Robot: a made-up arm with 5 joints.
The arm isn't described. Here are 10 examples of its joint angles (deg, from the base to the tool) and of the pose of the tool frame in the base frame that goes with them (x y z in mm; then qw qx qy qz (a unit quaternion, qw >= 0)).
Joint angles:
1: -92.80 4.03 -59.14 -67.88 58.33
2: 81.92 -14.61 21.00 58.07 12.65
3: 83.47 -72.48 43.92 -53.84 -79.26
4: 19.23 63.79 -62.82 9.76 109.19
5: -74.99 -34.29 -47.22 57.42 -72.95
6: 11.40 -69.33 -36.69 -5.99 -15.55
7: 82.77 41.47 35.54 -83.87 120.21
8: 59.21 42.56 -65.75 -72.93 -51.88
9: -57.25 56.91 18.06 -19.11 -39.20
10: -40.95 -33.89 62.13 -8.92 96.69
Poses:
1: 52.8 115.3 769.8 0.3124 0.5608 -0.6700 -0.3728
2: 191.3 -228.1 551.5 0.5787 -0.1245 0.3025 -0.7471
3: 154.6 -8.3 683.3 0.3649 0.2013 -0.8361 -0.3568
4: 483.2 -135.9 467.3 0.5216 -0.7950 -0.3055 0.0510
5: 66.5 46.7 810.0 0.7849 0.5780 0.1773 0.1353
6: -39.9 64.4 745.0 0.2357 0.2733 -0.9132 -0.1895
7: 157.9 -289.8 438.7 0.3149 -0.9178 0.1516 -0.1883
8: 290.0 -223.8 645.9 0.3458 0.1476 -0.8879 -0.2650
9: 204.2 243.5 344.0 0.9744 -0.0988 0.1970 -0.0435
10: 207.6 98.8 537.2 0.5300 -0.4975 -0.5981 0.3376
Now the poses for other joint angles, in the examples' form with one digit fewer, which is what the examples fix.
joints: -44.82 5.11 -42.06 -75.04 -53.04
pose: 171 123 732 0.298 0.817 -0.471 0.150
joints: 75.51 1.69 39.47 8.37 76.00
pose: 195 -239 480 0.738 -0.538 0.214 -0.347
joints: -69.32 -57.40 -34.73 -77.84 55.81
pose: 17 -131 731 0.057 -0.540 0.580 0.607
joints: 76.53 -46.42 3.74 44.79 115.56
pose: 154 -145 694 0.405 -0.890 0.107 -0.181
